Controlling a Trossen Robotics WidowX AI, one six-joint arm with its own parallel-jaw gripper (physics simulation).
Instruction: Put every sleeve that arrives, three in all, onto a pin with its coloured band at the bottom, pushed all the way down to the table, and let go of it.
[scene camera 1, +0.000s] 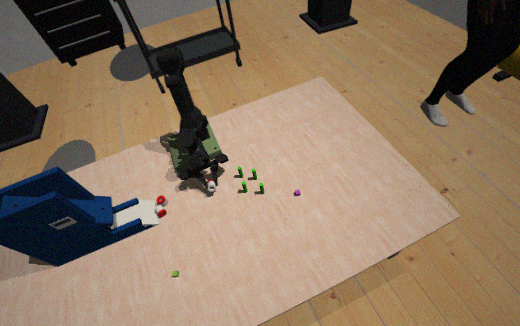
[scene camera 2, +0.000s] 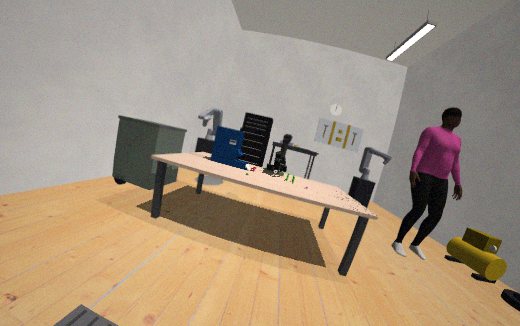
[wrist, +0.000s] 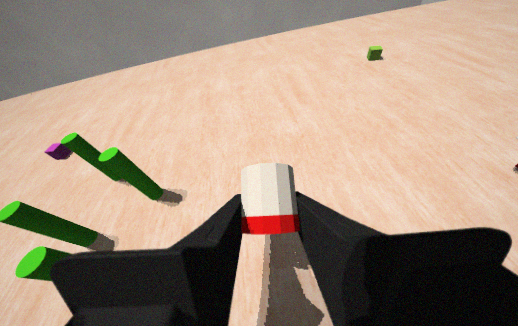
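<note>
My gripper (scene camera 1: 213, 183) (wrist: 267, 199) is shut on a white sleeve (scene camera 1: 211, 187) (wrist: 268, 190) with a red band (wrist: 270, 224). In the wrist view the banded end is the one nearer the camera; the sleeve's exact tilt is hard to tell. It is held left of the pins in scene camera 1, apart from them. Four bare green pins stand upright: one (scene camera 1: 240, 172), a second (scene camera 1: 254, 174), a third (scene camera 1: 244, 187) and a fourth (scene camera 1: 261, 188). Two more sleeves, one (scene camera 1: 161, 200) and another (scene camera 1: 161, 213), are at the chute's end, red bands showing.
A blue dispenser (scene camera 1: 30, 215) (scene camera 2: 227, 145) with a white chute (scene camera 1: 141, 213) stands at the left of the table (scene camera 1: 350, 165). A magenta cube (scene camera 1: 297, 192) (wrist: 56, 150) lies beyond the pins. A light green cube (scene camera 1: 175, 273) (wrist: 374, 53) lies nearer the front edge.
</note>
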